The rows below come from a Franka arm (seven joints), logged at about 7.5 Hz.
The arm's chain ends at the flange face. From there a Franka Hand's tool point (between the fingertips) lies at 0.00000 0.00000 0.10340 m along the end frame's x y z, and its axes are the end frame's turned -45 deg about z.
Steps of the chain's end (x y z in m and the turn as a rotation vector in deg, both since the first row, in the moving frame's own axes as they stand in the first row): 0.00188 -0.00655 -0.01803 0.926 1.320 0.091; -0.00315 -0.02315 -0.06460 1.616 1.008 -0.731; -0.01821 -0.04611 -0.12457 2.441 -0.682 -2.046; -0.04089 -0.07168 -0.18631 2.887 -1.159 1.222; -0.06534 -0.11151 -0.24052 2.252 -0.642 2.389; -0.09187 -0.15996 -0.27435 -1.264 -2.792 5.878; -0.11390 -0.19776 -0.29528 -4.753 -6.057 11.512
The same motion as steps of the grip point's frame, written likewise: 0.00883 -0.00280 -0.01807 -0.279 1.588 0.091; 0.01748 -0.01939 -0.06466 0.430 1.855 -0.731; 0.02190 -0.04950 -0.12467 2.208 1.244 -2.046; 0.02403 -0.08474 -0.18646 2.861 1.222 1.222; 0.03478 -0.12870 -0.24061 2.046 1.138 2.389; 0.04308 -0.18028 -0.27450 1.080 -2.868 5.878; 0.04580 -0.22340 -0.29621 0.922 -7.644 11.512
